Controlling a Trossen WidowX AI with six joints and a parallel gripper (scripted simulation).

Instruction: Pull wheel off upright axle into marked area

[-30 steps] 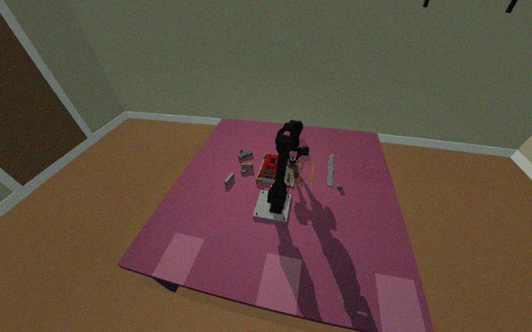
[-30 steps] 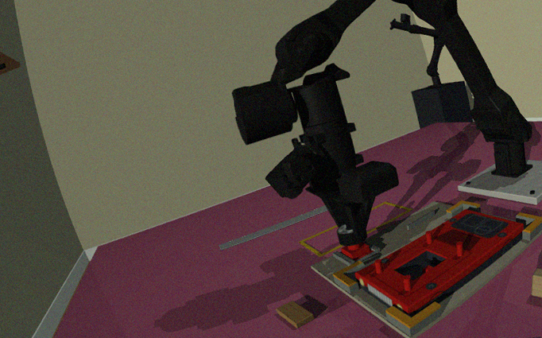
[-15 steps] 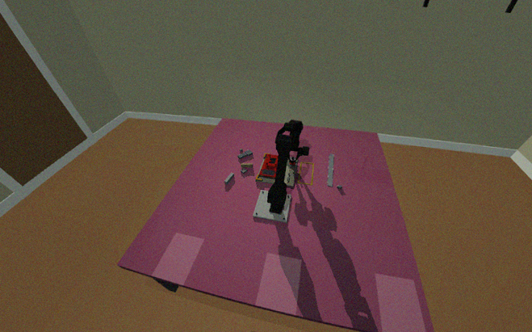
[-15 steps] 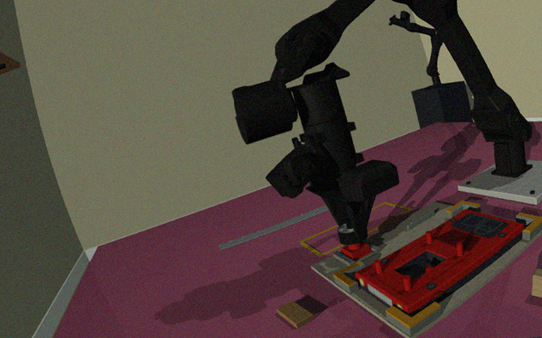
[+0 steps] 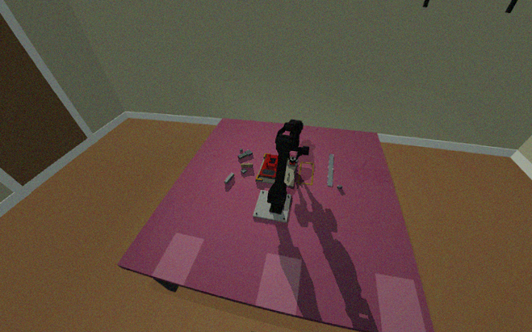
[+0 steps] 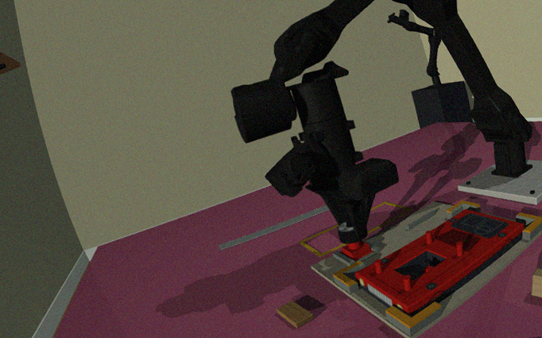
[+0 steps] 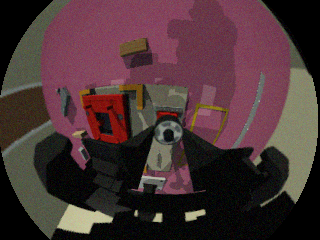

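Right now the dark wheel is right at my gripper tip. The rest, counted from my gripper tip: long grey bar 250 mm to the right, 40 mm below, 20 mm ahead; then grey cube 300 mm to the right, 130 mm behind, 30 mm below.
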